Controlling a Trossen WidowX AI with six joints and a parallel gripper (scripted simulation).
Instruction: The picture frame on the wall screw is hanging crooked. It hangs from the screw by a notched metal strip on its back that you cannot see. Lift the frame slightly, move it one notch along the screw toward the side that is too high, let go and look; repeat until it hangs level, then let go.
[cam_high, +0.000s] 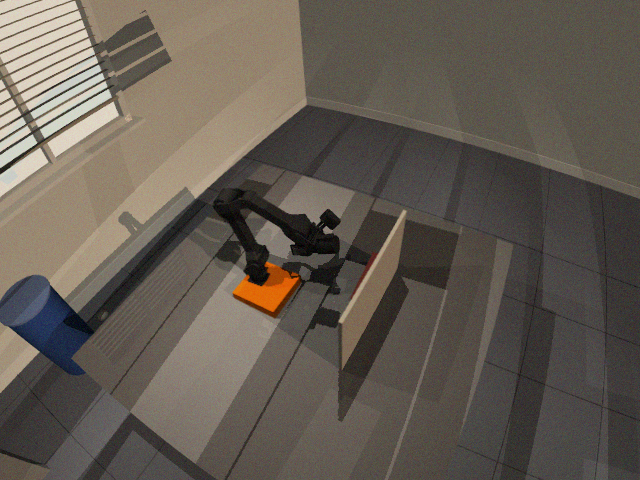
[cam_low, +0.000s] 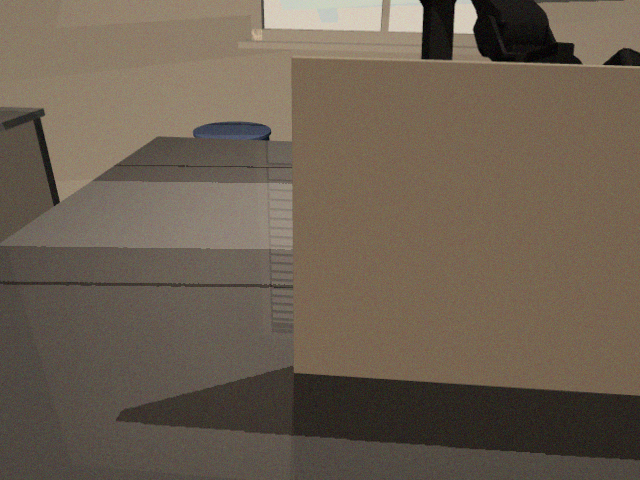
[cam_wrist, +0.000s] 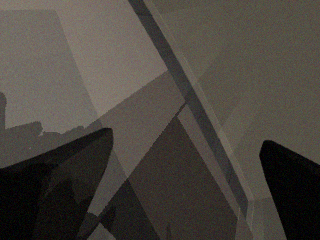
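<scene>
My gripper tip is now 24 cm short of the picture frame, 18 cm to the left of it and 3 cm above it. From my gripper tip the other things lie so: beige wall panel (25 cm ahead, 19 cm to the right, 3 cm below).
</scene>
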